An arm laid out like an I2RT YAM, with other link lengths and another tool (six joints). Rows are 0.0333 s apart.
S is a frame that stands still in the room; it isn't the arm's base.
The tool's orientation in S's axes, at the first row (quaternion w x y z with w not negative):
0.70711, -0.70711, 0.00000, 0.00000
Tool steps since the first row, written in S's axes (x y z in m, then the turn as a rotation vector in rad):
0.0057, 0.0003, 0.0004, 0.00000, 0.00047, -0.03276
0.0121, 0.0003, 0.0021, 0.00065, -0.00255, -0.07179
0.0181, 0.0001, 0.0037, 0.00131, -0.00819, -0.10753
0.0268, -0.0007, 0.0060, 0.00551, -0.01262, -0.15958
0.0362, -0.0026, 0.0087, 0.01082, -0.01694, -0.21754
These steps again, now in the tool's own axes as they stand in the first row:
0.0057, -0.0004, 0.0003, 0.00000, 0.03276, 0.00047
0.0121, -0.0021, 0.0003, 0.00065, 0.07179, -0.00255
0.0181, -0.0037, 0.0001, 0.00131, 0.10753, -0.00819
0.0268, -0.0060, -0.0007, 0.00551, 0.15958, -0.01262
0.0362, -0.0087, -0.0026, 0.01082, 0.21754, -0.01694

